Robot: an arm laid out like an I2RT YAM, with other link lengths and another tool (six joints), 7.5 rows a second.
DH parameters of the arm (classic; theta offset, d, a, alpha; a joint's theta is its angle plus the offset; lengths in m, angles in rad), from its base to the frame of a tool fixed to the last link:
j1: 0 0.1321 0.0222 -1.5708
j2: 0 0 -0.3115 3.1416
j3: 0.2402 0 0.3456 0
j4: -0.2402 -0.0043 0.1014 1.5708
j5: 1.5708 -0.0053 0 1.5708
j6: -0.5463 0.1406 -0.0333 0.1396
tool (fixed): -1.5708 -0.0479 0 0
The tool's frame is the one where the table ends.
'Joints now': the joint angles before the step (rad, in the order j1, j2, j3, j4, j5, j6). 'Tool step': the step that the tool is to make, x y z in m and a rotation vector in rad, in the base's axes. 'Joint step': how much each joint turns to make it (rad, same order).
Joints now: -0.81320, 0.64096, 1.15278, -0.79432, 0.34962, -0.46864
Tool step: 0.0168, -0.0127, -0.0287, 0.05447, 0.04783, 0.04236
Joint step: 0.00027, 0.03032, -0.06019, 0.02166, -0.04082, -0.01115
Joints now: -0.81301, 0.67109, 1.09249, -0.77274, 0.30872, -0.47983
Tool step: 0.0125, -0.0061, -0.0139, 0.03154, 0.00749, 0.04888
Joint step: 0.00118, 0.02230, -0.02907, 0.02385, -0.05035, -0.00192
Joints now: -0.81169, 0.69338, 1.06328, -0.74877, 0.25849, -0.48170
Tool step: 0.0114, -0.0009, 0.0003, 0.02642, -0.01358, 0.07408
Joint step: 0.00181, 0.02822, 0.01250, 0.00615, -0.07751, -0.00107
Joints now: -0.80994, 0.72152, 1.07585, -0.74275, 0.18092, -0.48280
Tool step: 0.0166, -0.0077, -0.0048, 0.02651, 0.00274, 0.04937
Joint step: 0.01051, 0.05093, 0.00679, 0.02312, -0.04218, 0.00002
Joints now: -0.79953, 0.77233, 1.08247, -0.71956, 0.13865, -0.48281
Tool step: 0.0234, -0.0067, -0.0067, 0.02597, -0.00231, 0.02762
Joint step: 0.04150, 0.06110, 0.00505, 0.03605, 0.00449, 0.02426
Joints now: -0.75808, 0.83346, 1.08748, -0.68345, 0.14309, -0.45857
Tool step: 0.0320, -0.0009, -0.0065, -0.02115, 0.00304, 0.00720
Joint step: 0.09350, 0.05954, -0.00582, 0.07326, 0.08604, 0.01954
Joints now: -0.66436, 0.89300, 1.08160, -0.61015, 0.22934, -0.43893
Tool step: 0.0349, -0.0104, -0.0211, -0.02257, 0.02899, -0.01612
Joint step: 0.06231, 0.08682, -0.02478, 0.10151, 0.08603, 0.00027
